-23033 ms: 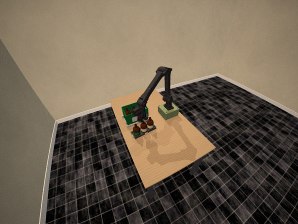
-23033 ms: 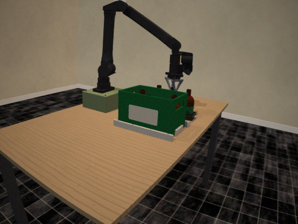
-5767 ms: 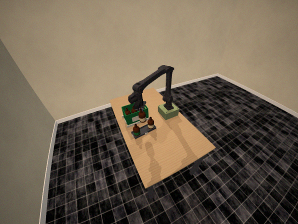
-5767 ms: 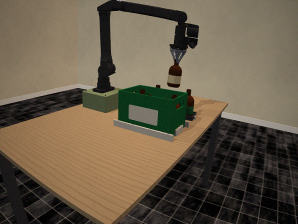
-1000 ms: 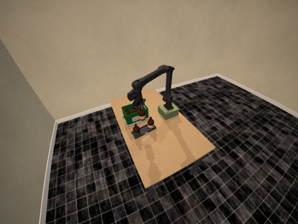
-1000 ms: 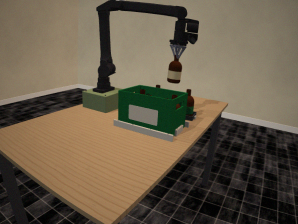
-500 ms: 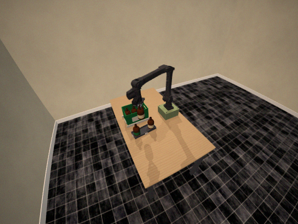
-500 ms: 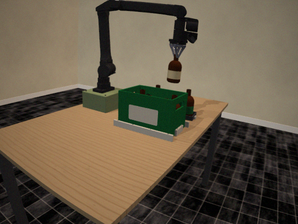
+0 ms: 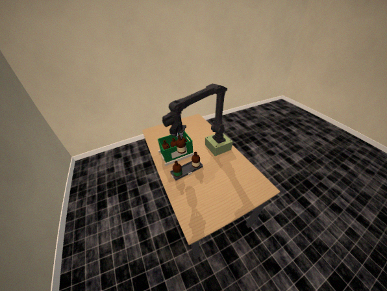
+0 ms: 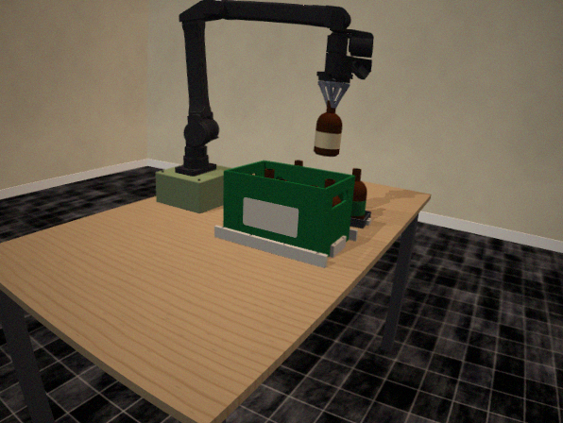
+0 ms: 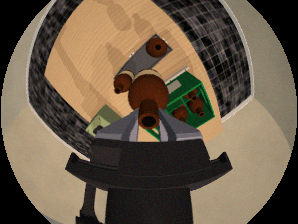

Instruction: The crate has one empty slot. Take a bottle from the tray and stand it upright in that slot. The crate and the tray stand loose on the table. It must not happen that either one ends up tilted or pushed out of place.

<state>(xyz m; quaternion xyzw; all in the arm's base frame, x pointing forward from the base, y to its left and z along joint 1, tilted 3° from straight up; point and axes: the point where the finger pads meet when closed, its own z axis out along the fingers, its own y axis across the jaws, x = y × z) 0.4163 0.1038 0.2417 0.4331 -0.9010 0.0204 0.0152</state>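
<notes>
Now: the brown bottle 6 cm below my hand. The rest, counted from my hand: green crate (1 cm behind, 20 cm to the right, 26 cm below); dark tray (1 cm behind, 4 cm to the left, 33 cm below).
</notes>
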